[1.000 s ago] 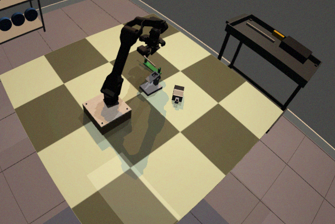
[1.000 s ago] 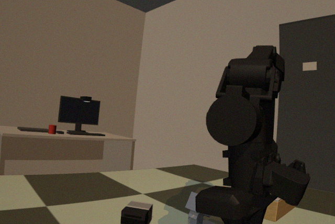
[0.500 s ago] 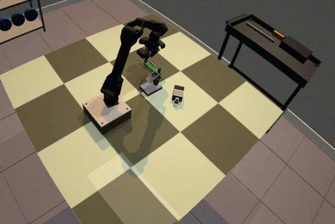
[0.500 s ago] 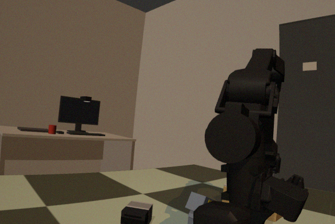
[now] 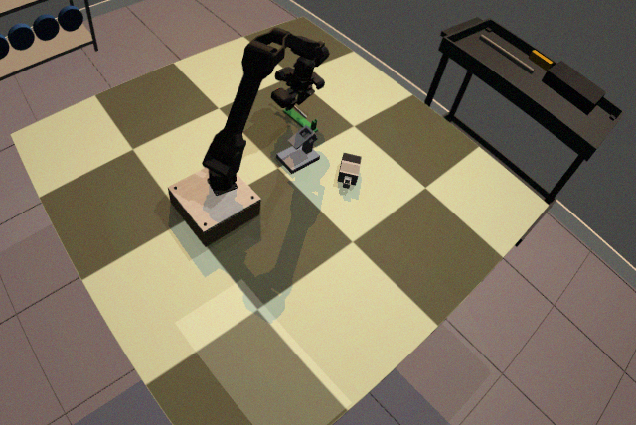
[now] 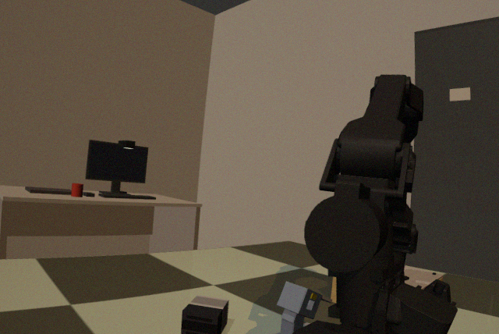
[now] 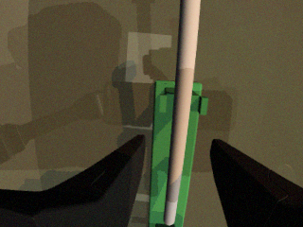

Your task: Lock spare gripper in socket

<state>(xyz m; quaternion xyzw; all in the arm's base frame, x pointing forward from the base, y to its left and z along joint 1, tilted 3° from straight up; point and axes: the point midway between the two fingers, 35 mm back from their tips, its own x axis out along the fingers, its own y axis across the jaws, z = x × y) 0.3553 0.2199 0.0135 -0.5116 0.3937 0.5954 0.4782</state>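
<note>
The green strip lies 1 cm ahead of my gripper tip, 4 cm to the right of it and 1 cm below it. Also, from my gripper tip: mount block 7 cm behind, 18 cm to the right, 2 cm above; then spare gripper 2 cm ahead, 31 cm to the right, 1 cm below.
</note>
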